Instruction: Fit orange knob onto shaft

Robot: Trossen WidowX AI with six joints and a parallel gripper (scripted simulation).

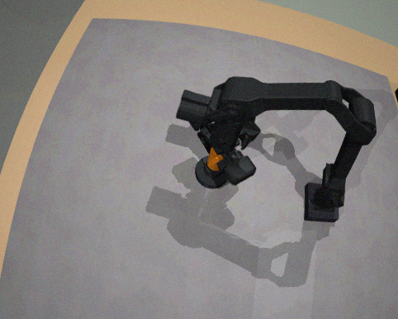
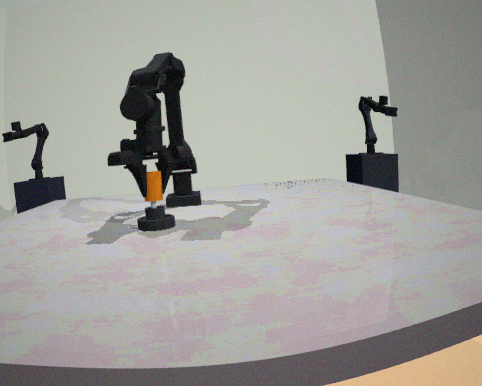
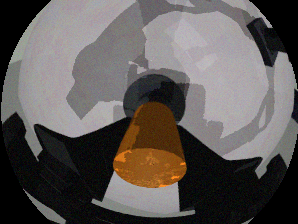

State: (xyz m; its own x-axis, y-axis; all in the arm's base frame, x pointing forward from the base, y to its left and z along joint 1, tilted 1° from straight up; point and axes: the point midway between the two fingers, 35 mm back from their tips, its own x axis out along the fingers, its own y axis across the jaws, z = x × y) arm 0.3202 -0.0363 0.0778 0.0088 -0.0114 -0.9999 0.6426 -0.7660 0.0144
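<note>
My gripper tip is now 4 cm above the dark round pedestal. From my gripper tip the other things lie so: orange knob (3 cm above).
</note>
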